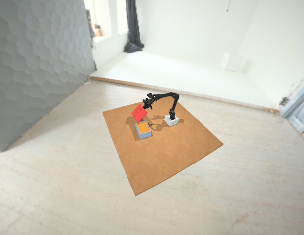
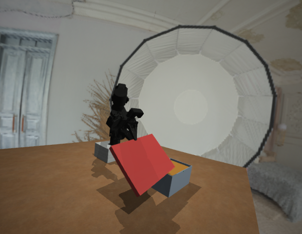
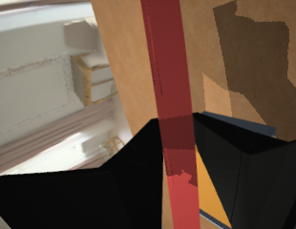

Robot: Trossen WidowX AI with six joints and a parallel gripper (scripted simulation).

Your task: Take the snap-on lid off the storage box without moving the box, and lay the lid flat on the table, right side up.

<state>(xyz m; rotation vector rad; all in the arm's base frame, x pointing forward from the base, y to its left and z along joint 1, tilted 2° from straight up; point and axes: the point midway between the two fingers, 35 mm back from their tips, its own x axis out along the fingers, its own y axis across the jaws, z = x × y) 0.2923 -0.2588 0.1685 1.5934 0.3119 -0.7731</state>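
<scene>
Now: the red lid 6 cm ahead of my gripper tip and 5 cm below it. From my gripper tip the other things lie so: grey-blue storage box (19 cm to the left, 18 cm below, 12 cm ahead).
</scene>
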